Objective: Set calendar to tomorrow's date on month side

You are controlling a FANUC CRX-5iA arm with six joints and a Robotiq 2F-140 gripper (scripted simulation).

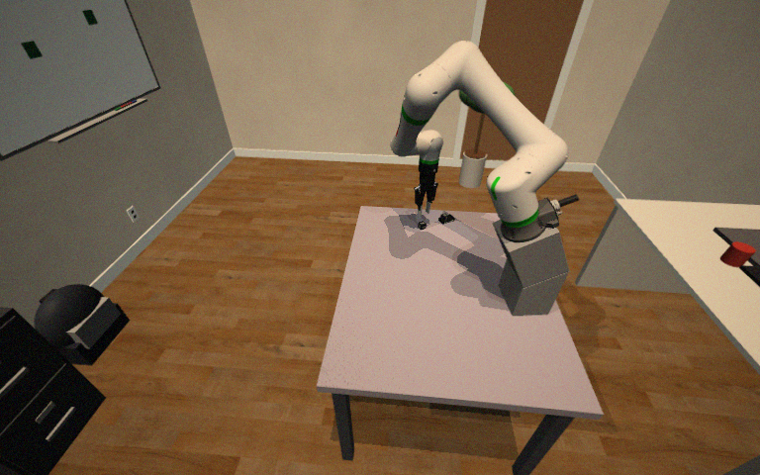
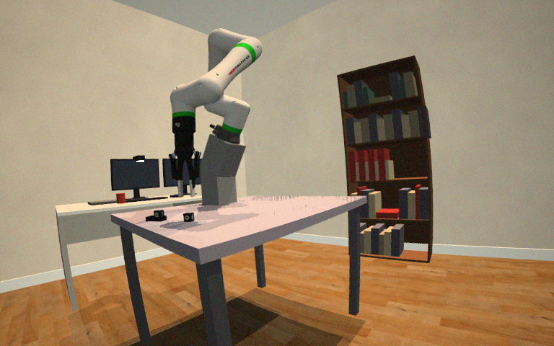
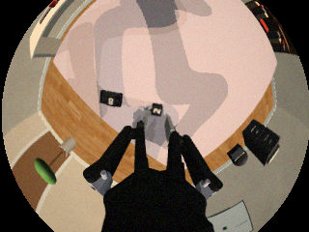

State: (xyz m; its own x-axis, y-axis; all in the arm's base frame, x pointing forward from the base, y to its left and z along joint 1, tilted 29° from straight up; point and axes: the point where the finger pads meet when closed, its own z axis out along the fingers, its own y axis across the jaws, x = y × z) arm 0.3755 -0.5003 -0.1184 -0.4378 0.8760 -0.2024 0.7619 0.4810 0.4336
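Right now the black digit cube is 11 cm below my hand.
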